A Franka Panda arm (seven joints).
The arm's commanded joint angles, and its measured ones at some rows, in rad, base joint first. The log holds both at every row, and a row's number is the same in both.
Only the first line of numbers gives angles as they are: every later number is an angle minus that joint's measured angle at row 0.
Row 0, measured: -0.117, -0.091, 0.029, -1.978, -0.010, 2.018, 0.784
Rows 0 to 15, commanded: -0.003, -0.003, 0.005, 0.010, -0.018, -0.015, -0.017; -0.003, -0.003, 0.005, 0.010, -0.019, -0.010, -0.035; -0.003, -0.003, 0.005, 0.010, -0.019, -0.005, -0.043; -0.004, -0.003, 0.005, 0.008, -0.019, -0.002, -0.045; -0.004, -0.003, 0.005, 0.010, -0.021, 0.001, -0.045; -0.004, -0.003, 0.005, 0.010, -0.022, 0.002, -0.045; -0.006, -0.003, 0.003, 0.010, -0.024, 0.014, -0.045; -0.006, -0.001, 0.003, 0.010, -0.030, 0.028, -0.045; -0.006, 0.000, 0.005, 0.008, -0.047, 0.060, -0.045; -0.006, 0.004, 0.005, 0.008, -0.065, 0.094, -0.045; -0.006, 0.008, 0.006, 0.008, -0.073, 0.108, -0.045; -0.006, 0.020, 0.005, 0.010, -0.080, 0.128, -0.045; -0.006, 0.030, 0.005, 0.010, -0.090, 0.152, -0.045; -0.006, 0.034, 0.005, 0.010, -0.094, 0.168, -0.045; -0.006, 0.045, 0.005, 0.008, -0.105, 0.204, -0.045; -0.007, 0.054, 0.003, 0.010, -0.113, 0.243, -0.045
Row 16, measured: 0.000, 0.020, 0.000, 0.001, -0.078, 0.151, -0.032
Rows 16 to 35, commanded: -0.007, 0.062, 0.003, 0.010, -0.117, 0.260, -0.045; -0.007, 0.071, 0.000, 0.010, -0.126, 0.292, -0.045; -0.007, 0.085, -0.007, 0.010, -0.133, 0.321, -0.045; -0.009, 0.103, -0.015, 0.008, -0.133, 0.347, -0.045; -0.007, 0.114, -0.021, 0.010, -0.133, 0.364, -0.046; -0.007, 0.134, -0.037, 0.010, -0.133, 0.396, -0.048; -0.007, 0.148, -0.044, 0.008, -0.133, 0.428, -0.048; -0.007, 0.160, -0.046, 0.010, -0.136, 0.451, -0.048; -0.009, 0.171, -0.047, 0.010, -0.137, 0.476, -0.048; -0.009, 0.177, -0.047, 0.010, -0.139, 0.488, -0.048; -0.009, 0.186, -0.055, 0.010, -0.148, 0.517, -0.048; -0.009, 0.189, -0.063, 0.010, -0.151, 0.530, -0.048; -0.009, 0.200, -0.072, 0.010, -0.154, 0.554, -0.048; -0.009, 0.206, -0.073, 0.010, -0.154, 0.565, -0.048; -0.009, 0.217, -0.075, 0.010, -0.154, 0.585, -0.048; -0.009, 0.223, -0.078, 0.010, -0.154, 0.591, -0.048; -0.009, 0.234, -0.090, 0.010, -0.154, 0.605, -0.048; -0.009, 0.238, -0.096, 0.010, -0.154, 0.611, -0.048; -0.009, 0.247, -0.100, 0.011, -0.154, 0.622, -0.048; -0.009, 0.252, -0.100, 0.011, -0.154, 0.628, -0.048
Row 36, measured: -0.008, 0.223, -0.086, 0.001, -0.132, 0.586, -0.044
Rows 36 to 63, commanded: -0.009, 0.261, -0.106, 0.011, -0.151, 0.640, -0.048; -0.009, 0.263, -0.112, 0.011, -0.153, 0.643, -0.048; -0.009, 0.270, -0.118, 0.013, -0.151, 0.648, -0.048; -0.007, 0.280, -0.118, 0.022, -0.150, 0.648, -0.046; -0.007, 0.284, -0.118, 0.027, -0.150, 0.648, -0.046; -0.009, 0.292, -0.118, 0.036, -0.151, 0.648, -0.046; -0.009, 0.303, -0.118, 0.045, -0.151, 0.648, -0.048; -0.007, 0.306, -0.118, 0.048, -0.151, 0.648, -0.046; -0.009, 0.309, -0.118, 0.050, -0.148, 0.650, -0.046; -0.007, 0.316, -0.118, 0.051, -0.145, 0.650, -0.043; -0.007, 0.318, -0.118, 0.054, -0.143, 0.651, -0.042; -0.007, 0.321, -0.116, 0.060, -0.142, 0.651, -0.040; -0.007, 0.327, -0.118, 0.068, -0.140, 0.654, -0.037; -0.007, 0.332, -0.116, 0.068, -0.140, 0.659, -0.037; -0.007, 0.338, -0.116, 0.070, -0.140, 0.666, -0.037; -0.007, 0.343, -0.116, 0.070, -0.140, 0.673, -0.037; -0.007, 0.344, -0.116, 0.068, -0.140, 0.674, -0.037; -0.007, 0.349, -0.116, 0.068, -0.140, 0.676, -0.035; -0.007, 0.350, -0.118, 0.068, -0.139, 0.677, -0.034; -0.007, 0.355, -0.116, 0.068, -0.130, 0.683, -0.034; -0.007, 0.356, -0.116, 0.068, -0.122, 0.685, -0.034; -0.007, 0.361, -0.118, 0.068, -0.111, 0.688, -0.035; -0.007, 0.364, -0.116, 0.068, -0.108, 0.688, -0.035; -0.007, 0.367, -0.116, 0.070, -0.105, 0.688, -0.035; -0.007, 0.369, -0.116, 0.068, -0.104, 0.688, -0.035; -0.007, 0.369, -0.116, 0.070, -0.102, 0.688, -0.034; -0.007, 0.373, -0.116, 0.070, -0.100, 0.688, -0.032; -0.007, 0.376, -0.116, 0.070, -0.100, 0.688, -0.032
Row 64, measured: -0.007, 0.352, -0.116, 0.054, -0.114, 0.670, -0.040
